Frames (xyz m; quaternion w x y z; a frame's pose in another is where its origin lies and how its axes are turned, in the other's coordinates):
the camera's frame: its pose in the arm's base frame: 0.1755 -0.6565 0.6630 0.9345 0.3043 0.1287 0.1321
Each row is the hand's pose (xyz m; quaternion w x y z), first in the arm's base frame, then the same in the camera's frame.
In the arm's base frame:
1: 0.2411 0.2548 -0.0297 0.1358 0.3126 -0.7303 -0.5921
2: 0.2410 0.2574 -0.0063 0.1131 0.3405 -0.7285 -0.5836
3: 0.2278 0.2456 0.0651 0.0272 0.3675 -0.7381 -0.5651
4: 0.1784 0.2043 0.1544 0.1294 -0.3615 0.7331 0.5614
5: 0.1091 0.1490 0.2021 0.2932 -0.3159 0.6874 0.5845
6: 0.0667 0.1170 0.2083 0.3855 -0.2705 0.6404 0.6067
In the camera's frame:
1: 0.4685 0.2821 -1.0077 0.0498 0.2305 -0.9214 -0.3088
2: 0.4655 0.2982 -0.9909 0.0385 0.2627 -0.9179 -0.2948
3: 0.4379 0.3343 -0.9330 0.0324 -0.3104 0.9138 0.2598
4: 0.3641 0.3642 -0.8570 0.1794 -0.3526 0.8870 0.2379
5: 0.2739 0.3616 -0.8123 0.3436 -0.3689 0.8243 0.2577
6: 0.2230 0.3475 -0.8040 0.4405 -0.3636 0.7692 0.2864

